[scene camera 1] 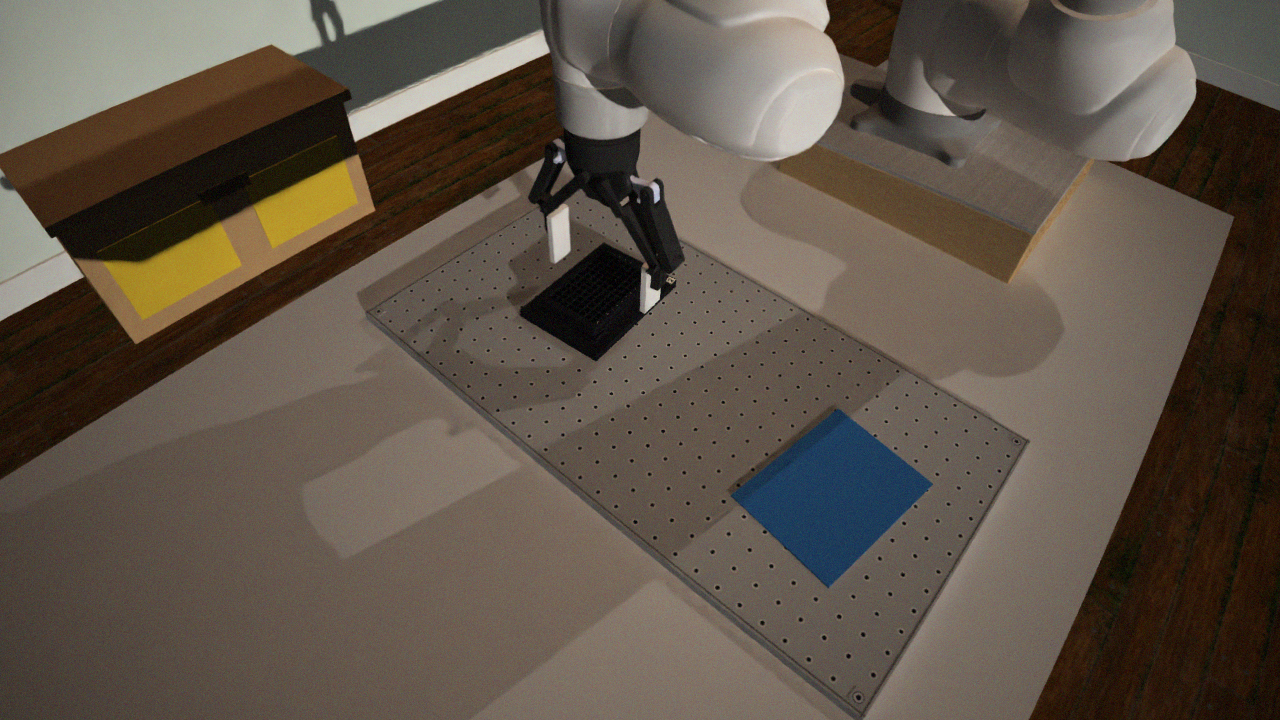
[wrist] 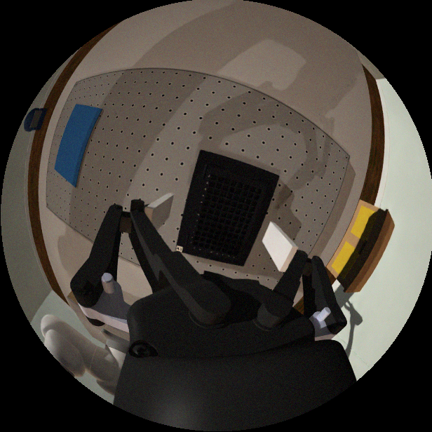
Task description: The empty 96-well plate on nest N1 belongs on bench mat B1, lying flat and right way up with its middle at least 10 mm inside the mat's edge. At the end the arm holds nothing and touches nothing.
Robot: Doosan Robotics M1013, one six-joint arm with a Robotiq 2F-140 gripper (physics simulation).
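Where they show: gripper, fingertip midpoint: (scene camera 1: 603, 279); arm's base, link origin: (scene camera 1: 926, 124).
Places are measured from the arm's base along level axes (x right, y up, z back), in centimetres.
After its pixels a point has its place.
The black 96-well plate (scene camera 1: 590, 291) @(z -58.3, x 16.9, y -5.0 cm) (wrist: 227, 215) lies flat, wells up, on the black nest N1 (wrist: 240, 165) on the perforated board. Plate and nest are both black, so the line between them is hard to see. The blue bench mat B1 (scene camera 1: 832, 501) @(z -63.4, x -20.3, y -6.9 cm) (wrist: 77, 145) lies flat at the other end of the board. My gripper (scene camera 1: 604, 261) @(z -57.5, x 15.4, y -2.7 cm) (wrist: 220, 218) is open and empty above the plate, its white fingertips apart on two opposite sides of it. In the scene view one fingertip hides part of the plate's right edge; contact cannot be told.
The perforated board (scene camera 1: 698, 358) @(z -56.8, x 1.4, y -7.1 cm) (wrist: 145, 115) bears nest and mat on the light table (scene camera 1: 268, 626) @(z -107.3, x 11.9, y -8.4 cm). A brown and yellow box-like cabinet (scene camera 1: 179, 152) (wrist: 362, 245) stands at the left in the scene view. A wooden-sided plinth (scene camera 1: 904, 214) @(z -16.0, x -5.4, y -5.6 cm) under the robot base stands at the back right.
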